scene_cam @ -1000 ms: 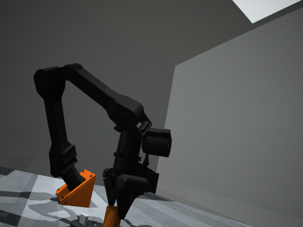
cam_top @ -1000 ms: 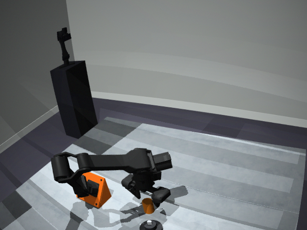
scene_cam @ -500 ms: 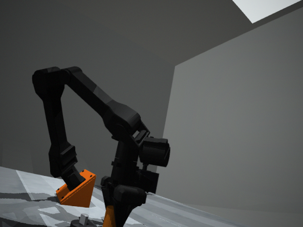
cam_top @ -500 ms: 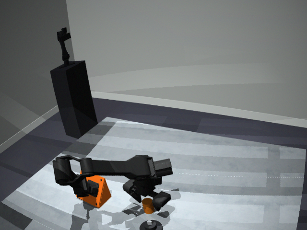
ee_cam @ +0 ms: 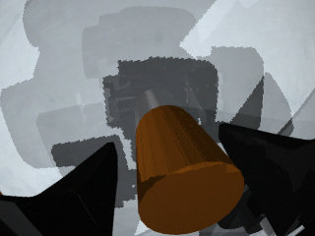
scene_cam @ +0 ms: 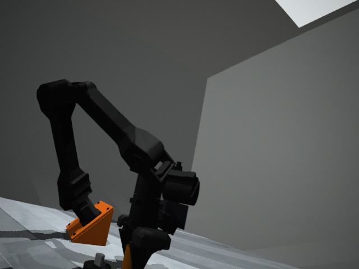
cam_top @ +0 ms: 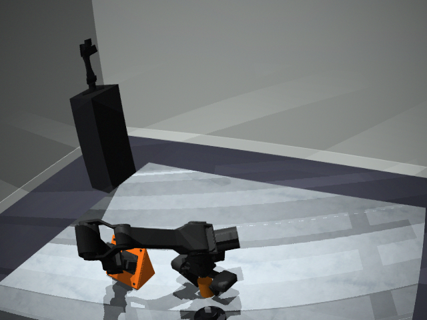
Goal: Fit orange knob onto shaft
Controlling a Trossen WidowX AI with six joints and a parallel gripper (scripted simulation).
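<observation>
Now: gripper tip 70 mm short of the round dark pedestal, 90 mm to the left of it and 20 mm below it. From my gripper tip the other things lie so: orange knob: 30 mm above.
</observation>
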